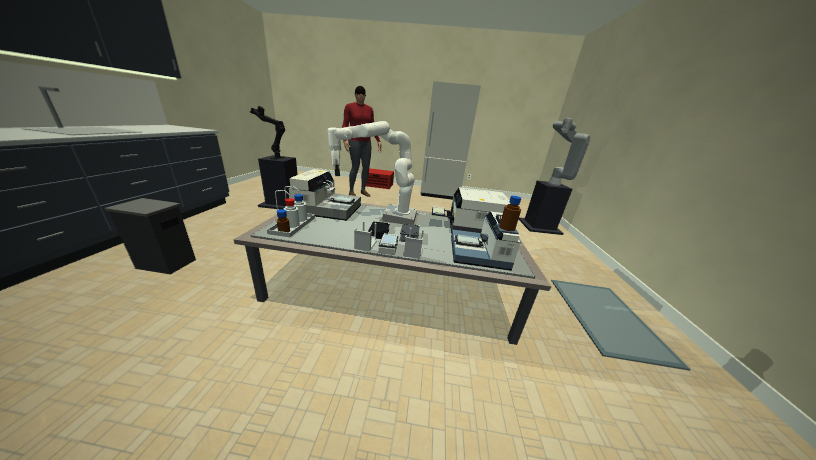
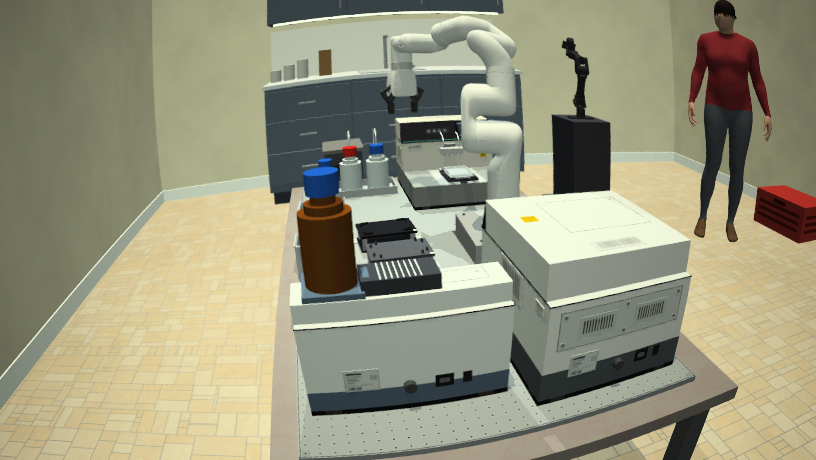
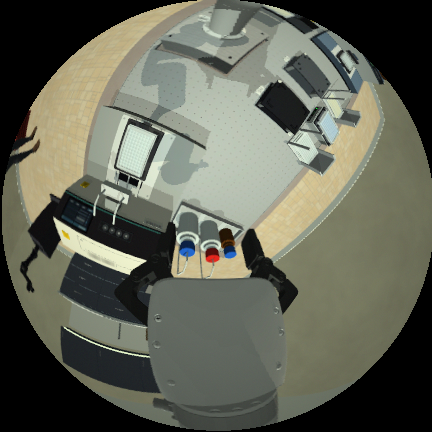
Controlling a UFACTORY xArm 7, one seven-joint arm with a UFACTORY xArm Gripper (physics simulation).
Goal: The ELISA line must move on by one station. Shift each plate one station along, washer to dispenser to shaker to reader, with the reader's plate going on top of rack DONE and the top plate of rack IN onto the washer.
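Places are measured from the arm's base along level axes (x ahead, y left, z up), in metres.
Pixels of known places: gripper, fingertip midpoint: point(image 1: 337, 174) point(image 2: 403, 112) point(image 3: 210, 233); arm's base, origin of the base link: point(image 1: 402, 211).
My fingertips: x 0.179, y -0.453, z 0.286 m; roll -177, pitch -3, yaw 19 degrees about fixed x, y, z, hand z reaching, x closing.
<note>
For each thing: its middle in the pictures, then the offset to it from my fingertips. "spot": a spot on its surface instead.
- washer, body centre: point(image 3: 119, 194) point(image 2: 450, 156) point(image 1: 327, 193) 0.207 m back, 0.151 m right, 0.206 m down
- blue-based dispenser, body centre: point(image 2: 390, 267) point(image 1: 485, 222) 0.247 m ahead, 0.983 m left, 0.136 m down
- reader, body centre: point(image 2: 582, 282) point(image 1: 479, 212) 0.127 m back, 1.041 m left, 0.206 m down
- black rack, body centre: point(image 2: 389, 233) point(image 3: 282, 104) point(image 1: 379, 229) 0.126 m ahead, 0.323 m left, 0.314 m down
- dark grey rack, body centre: point(image 2: 403, 257) point(image 3: 307, 72) point(image 1: 410, 231) 0.132 m ahead, 0.534 m left, 0.306 m down
- large amber bottle, surface spot: point(image 2: 326, 248) spot: 0.363 m ahead, 1.117 m left, 0.036 m down
My gripper point(image 1: 337, 170) point(image 2: 403, 108) point(image 3: 210, 233) is open and empty, high above the washer end. The washer point(image 1: 308, 185) point(image 2: 412, 157) bears a plate point(image 1: 342, 198) point(image 2: 458, 172) point(image 3: 137, 150) on its deck. The blue-based dispenser point(image 1: 507, 244) point(image 2: 400, 354) bears a plate point(image 1: 469, 240) point(image 3: 347, 61). A plate point(image 1: 388, 240) point(image 3: 327, 126) lies on the small shaker between upright panels. A plate point(image 1: 438, 211) sits beside the reader point(image 1: 482, 200) point(image 2: 588, 245). A black rack point(image 1: 378, 229) point(image 2: 385, 227) point(image 3: 282, 107) and a dark grey rack point(image 1: 409, 230) point(image 2: 400, 249) point(image 3: 307, 75) stand mid-table; their labels are unreadable.
Capped bottles point(image 1: 292, 214) point(image 2: 350, 173) point(image 3: 210, 235) with tubes stand in a tray beside the washer. A large amber bottle point(image 1: 510, 216) point(image 2: 326, 248) stands on the dispenser. Upright panels point(image 1: 362, 240) point(image 1: 413, 246) flank the shaker. A person point(image 1: 358, 122) point(image 2: 729, 80) stands behind the table.
</note>
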